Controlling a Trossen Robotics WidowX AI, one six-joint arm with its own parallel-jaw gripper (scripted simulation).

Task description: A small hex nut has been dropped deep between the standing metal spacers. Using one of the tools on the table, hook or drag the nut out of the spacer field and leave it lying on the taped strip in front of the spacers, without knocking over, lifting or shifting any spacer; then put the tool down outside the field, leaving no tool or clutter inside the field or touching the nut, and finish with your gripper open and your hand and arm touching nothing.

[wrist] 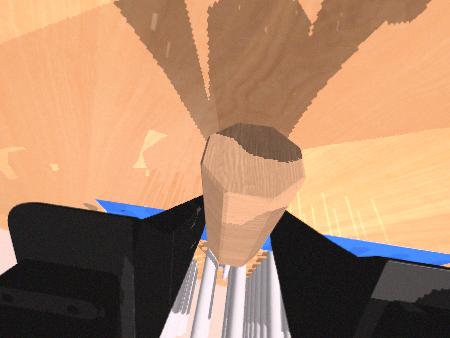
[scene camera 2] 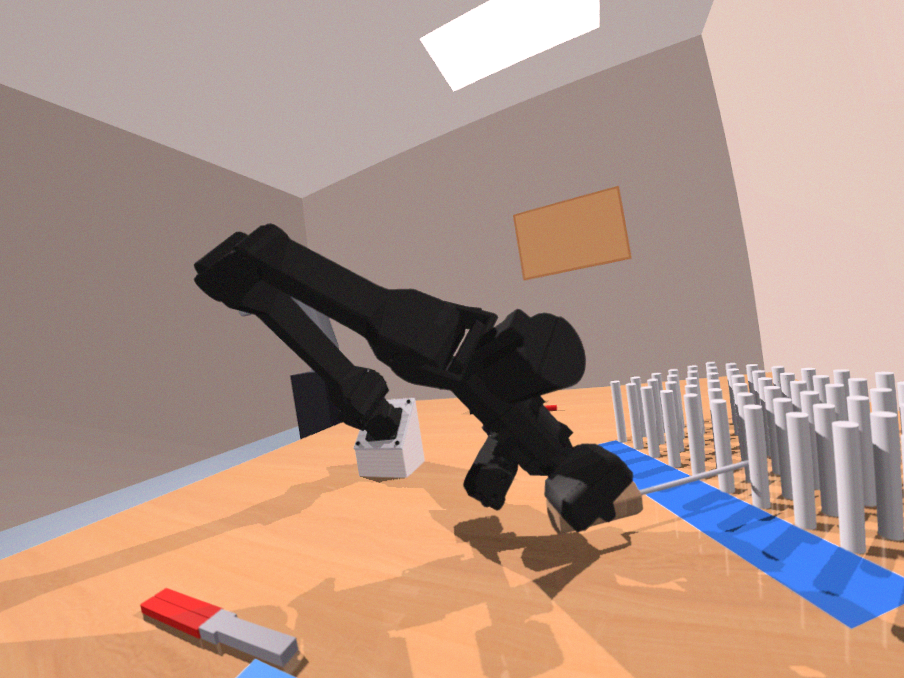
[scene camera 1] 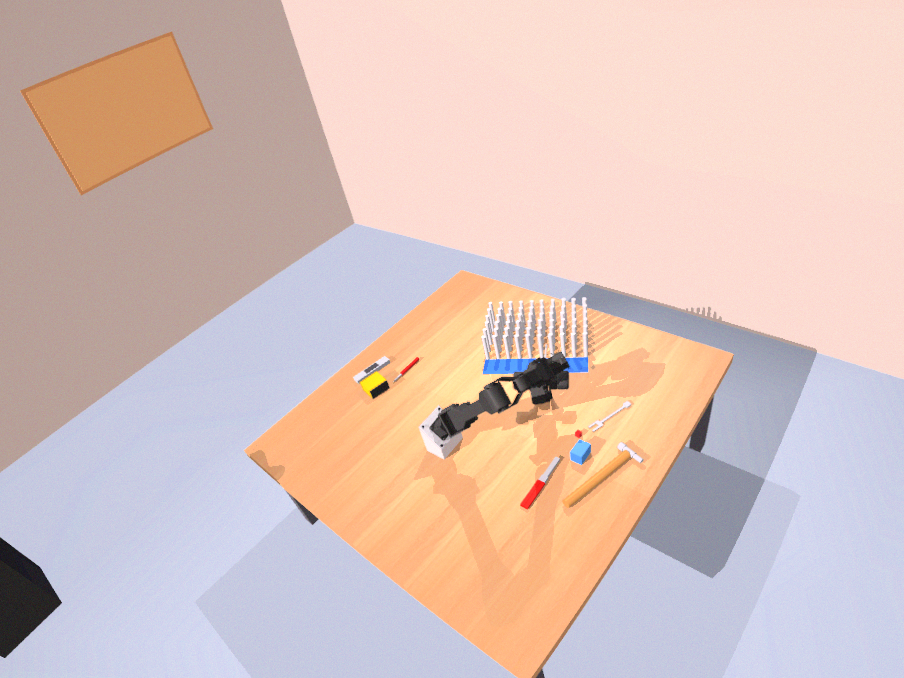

Scene:
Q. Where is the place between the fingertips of my gripper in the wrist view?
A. At 239, 207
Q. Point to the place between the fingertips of my gripper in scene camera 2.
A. At 600, 508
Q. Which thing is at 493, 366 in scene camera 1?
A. A blue taped strip.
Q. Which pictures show the hammer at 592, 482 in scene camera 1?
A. Scene camera 1 only.

